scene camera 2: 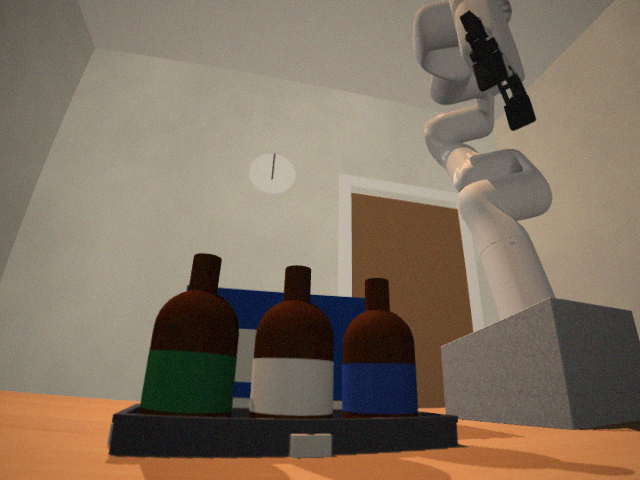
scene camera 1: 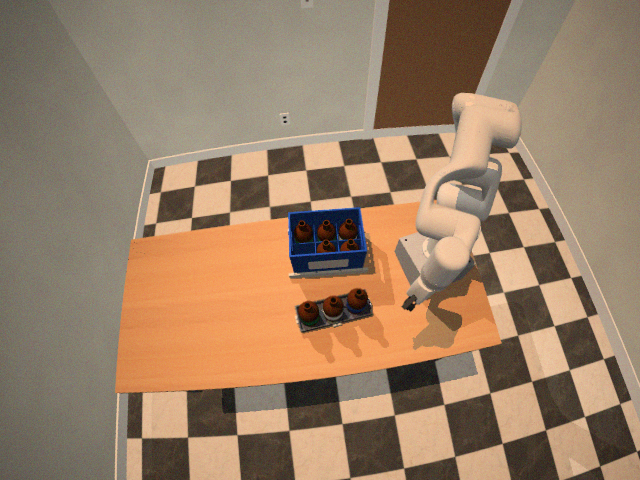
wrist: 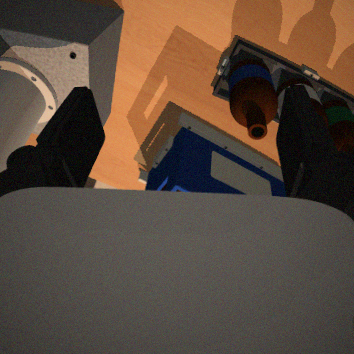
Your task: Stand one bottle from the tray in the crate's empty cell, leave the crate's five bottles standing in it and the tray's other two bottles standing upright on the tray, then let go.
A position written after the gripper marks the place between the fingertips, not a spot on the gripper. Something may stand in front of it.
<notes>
In view: the gripper [scene camera 2: 509, 106], a blue-labelled bottle [scene camera 2: 379, 380], a white-labelled bottle [scene camera 2: 293, 367] and a pale strip [wrist: 184, 120].
The blue-labelled bottle also shows in the wrist view [wrist: 253, 103]. The gripper also shows in the wrist view [wrist: 186, 110].
</notes>
